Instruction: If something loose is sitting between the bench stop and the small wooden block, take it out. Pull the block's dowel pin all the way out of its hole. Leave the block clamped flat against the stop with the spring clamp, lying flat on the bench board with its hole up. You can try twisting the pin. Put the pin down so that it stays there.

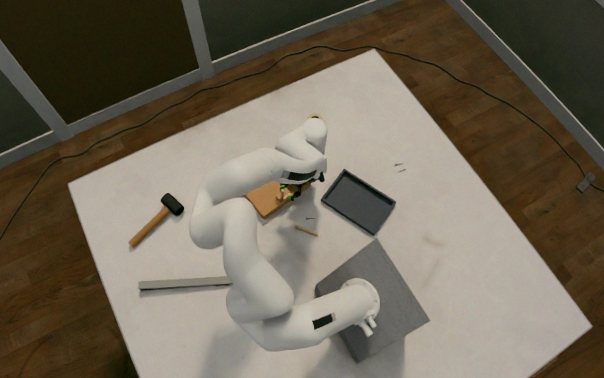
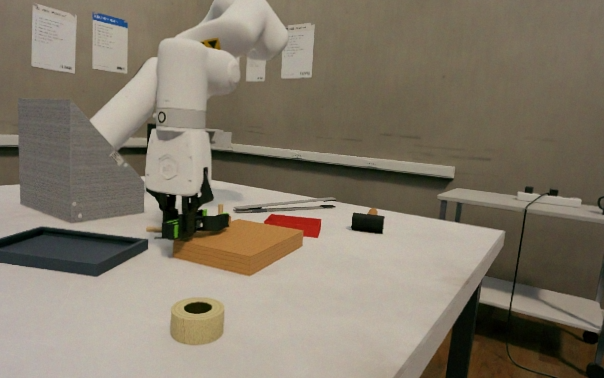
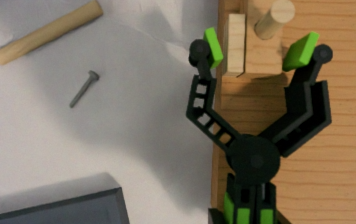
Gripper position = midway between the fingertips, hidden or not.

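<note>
You'd see the gripper (image 2: 177, 235) here, and there's a bench stop (image 2: 247, 247) as well. That bench stop (image 1: 263, 199) is visible again in image 3 (image 3: 310, 178). There's a red tray (image 2: 311, 226), though in image 3 the red tray is out of frame. There's a mallet (image 1: 171, 204) too, and in image 3 the mallet is out of frame. You'd also see a tape roll (image 2: 191, 328), a steel ruler (image 1: 222, 280) and a dark tray (image 1: 361, 203).
</note>
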